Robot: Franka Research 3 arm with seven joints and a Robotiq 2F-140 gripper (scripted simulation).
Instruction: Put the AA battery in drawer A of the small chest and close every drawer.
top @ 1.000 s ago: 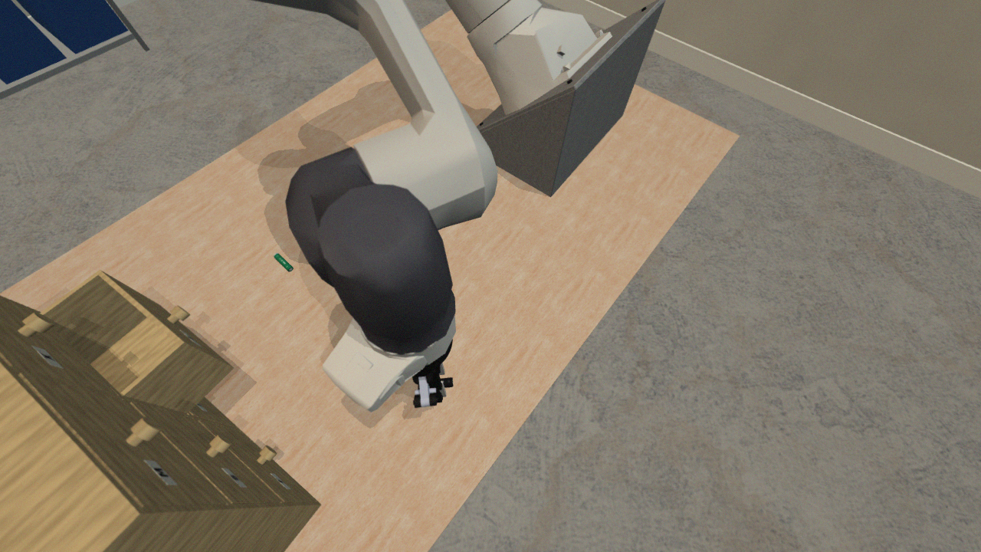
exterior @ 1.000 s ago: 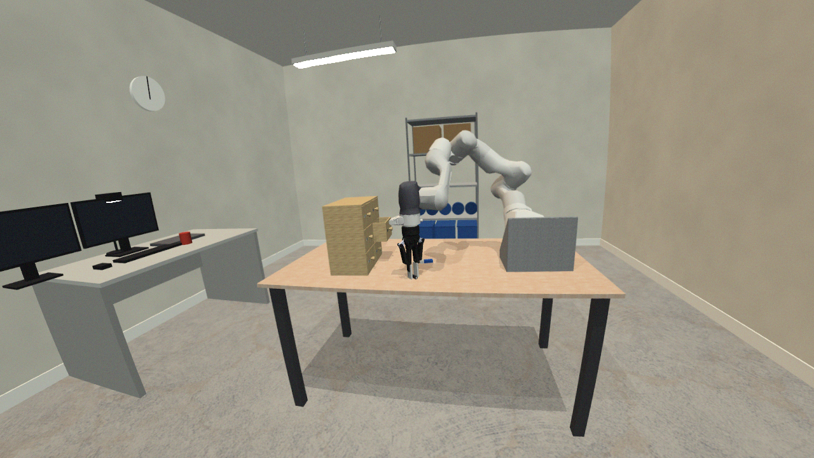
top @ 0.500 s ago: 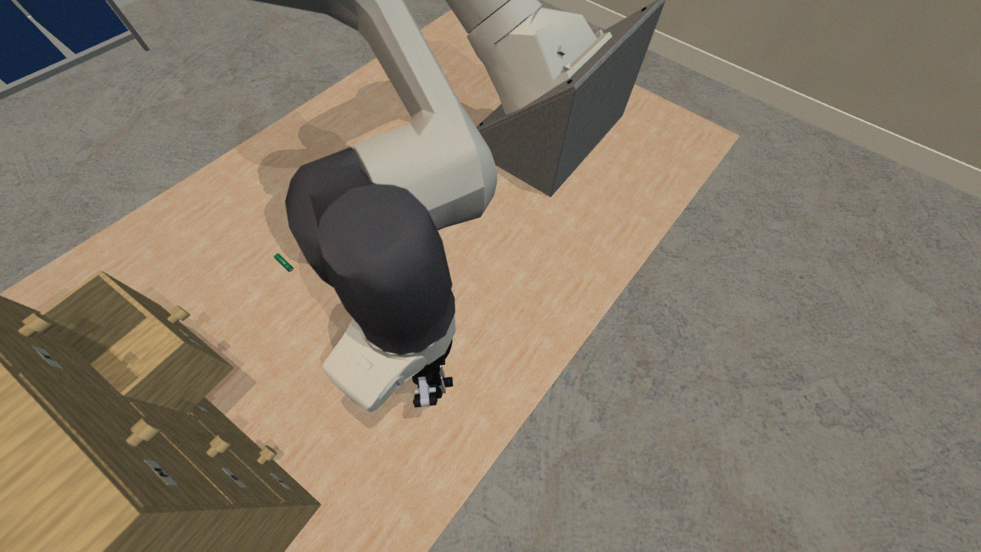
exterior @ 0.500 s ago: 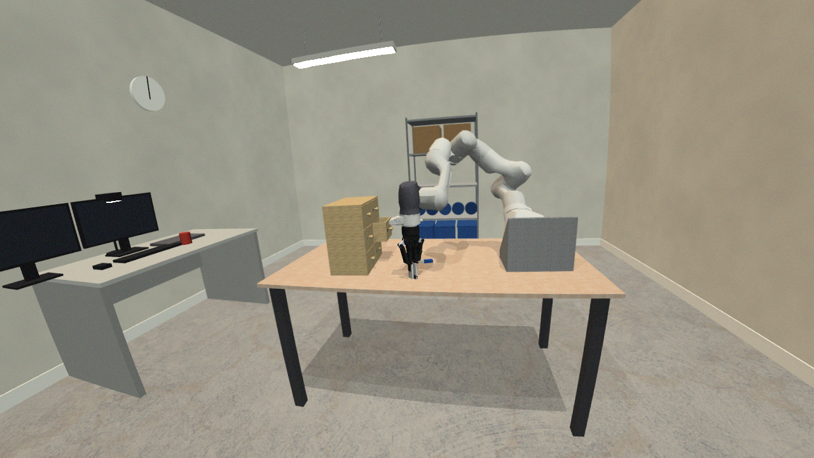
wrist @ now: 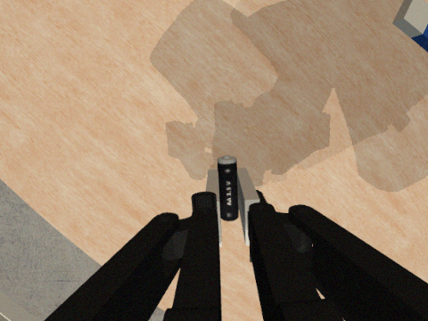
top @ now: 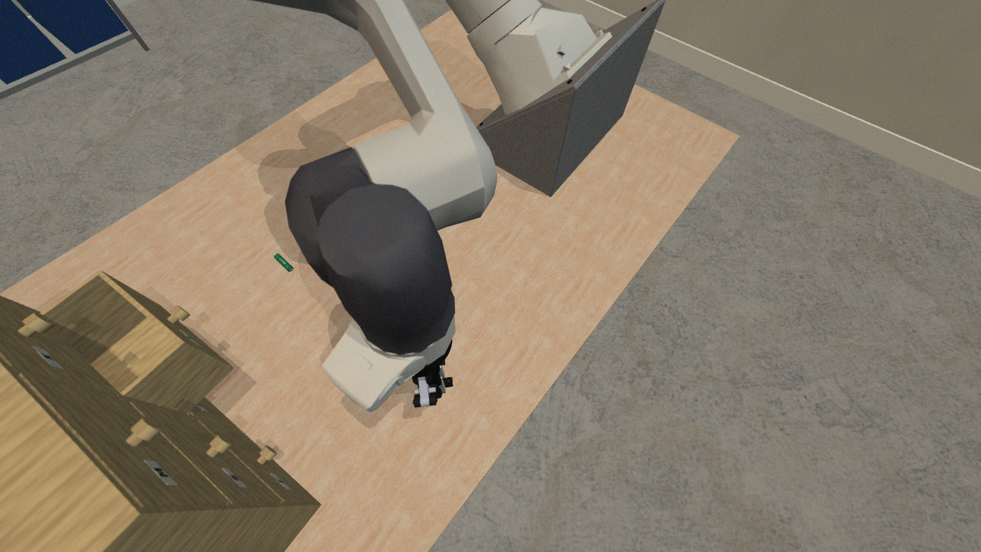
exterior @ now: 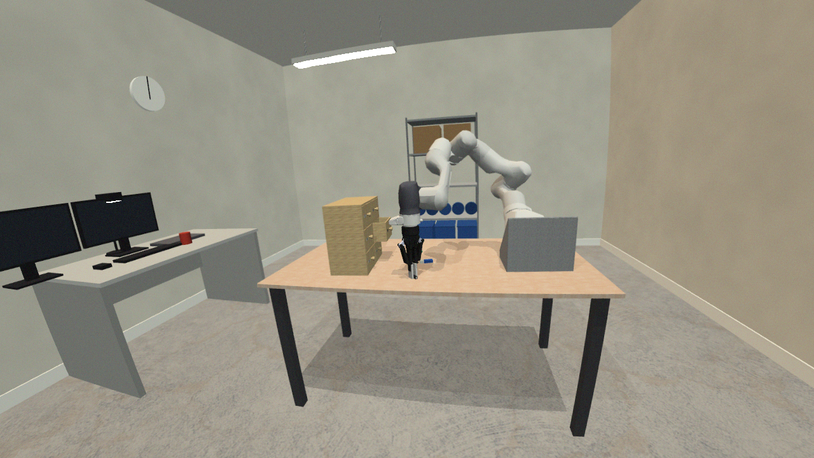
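The white eraser is 200 mm to the right of my hand, 30 mm below it and 10 mm behind it. Also, from my hand: black AA battery (30 mm below); then thin green stick (350 mm to the right, 40 mm ahead, 30 mm below).
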